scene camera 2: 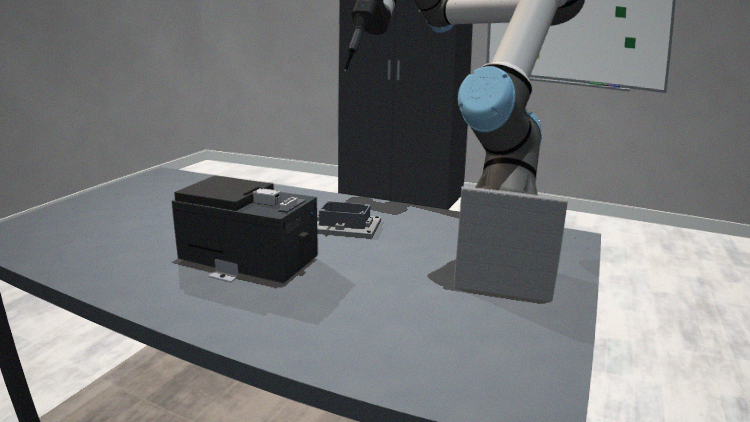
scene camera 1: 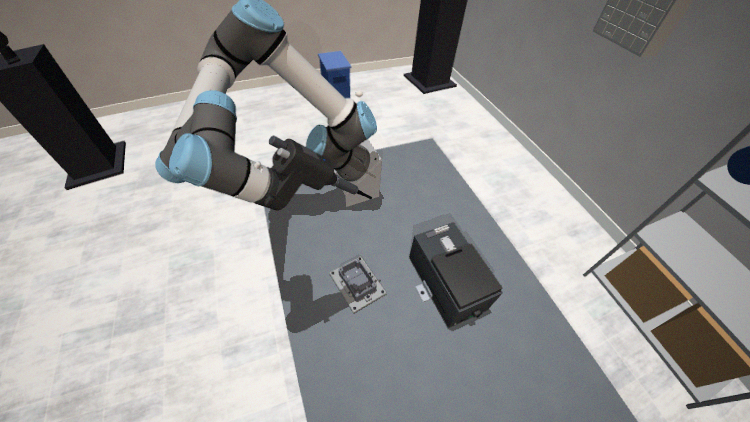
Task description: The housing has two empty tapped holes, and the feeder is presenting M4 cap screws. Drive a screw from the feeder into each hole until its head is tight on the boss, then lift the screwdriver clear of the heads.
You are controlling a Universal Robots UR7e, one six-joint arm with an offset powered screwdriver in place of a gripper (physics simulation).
A black screw feeder (scene camera 2: 265, 252): 1.10 m from the lens. A black lid (scene camera 2: 217, 191) is 1.18 m from the lens.
